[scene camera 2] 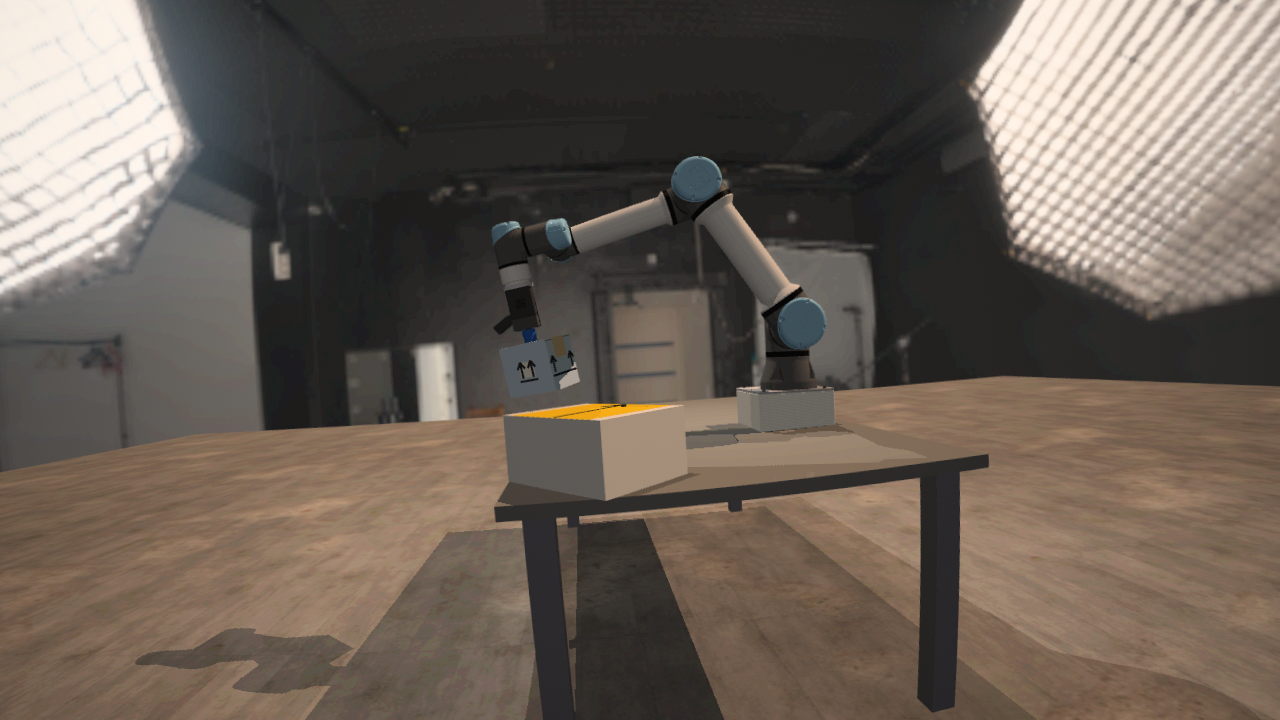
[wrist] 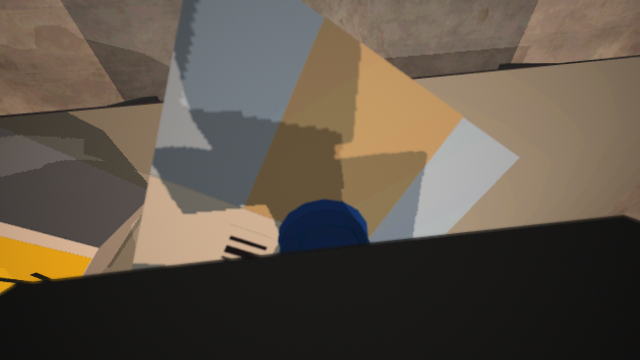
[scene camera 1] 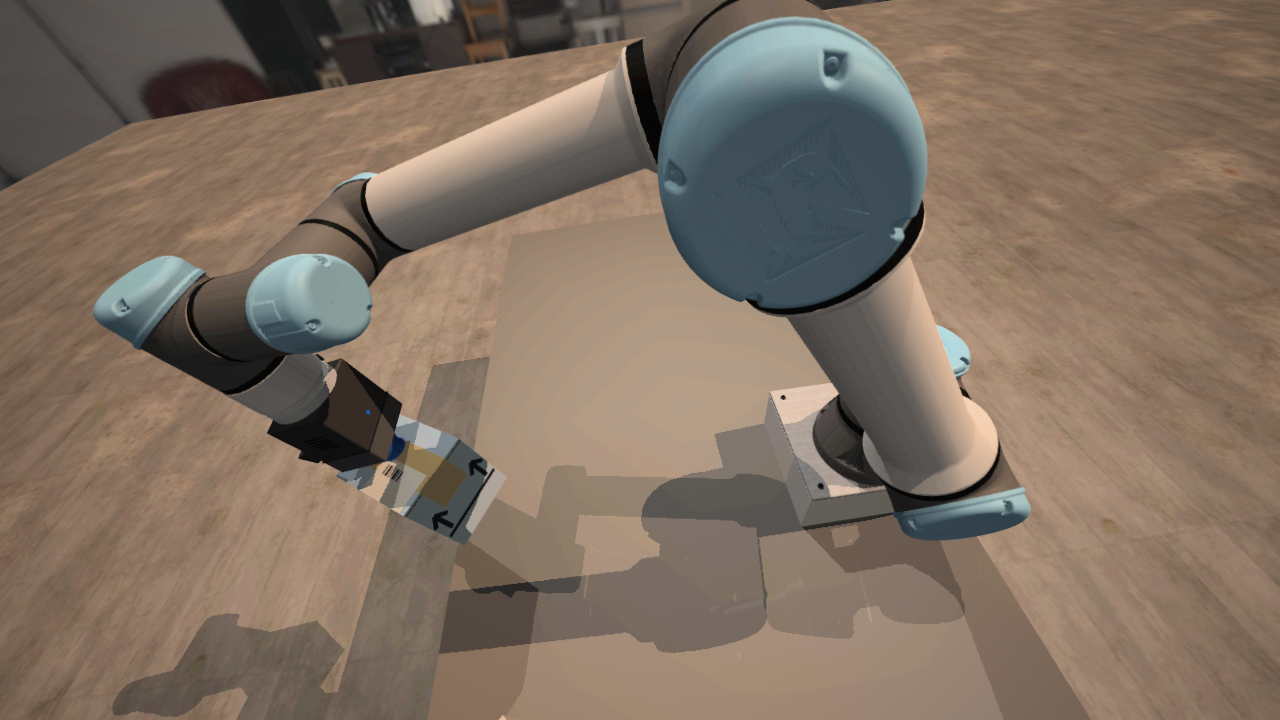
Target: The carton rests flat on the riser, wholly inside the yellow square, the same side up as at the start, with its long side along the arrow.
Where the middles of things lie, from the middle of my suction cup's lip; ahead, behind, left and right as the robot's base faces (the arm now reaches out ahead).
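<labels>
Going by their middles, the carton (wrist: pixel 262 113) is the nearest to my suction cup of the things named here. That carton is 20 mm behind my suction cup, 10 mm to the left of it and 70 mm below it. I also see the riser (scene camera 2: pixel 601 451), which is 140 mm behind my suction cup, 440 mm to the left of it and 210 mm below it.
</labels>
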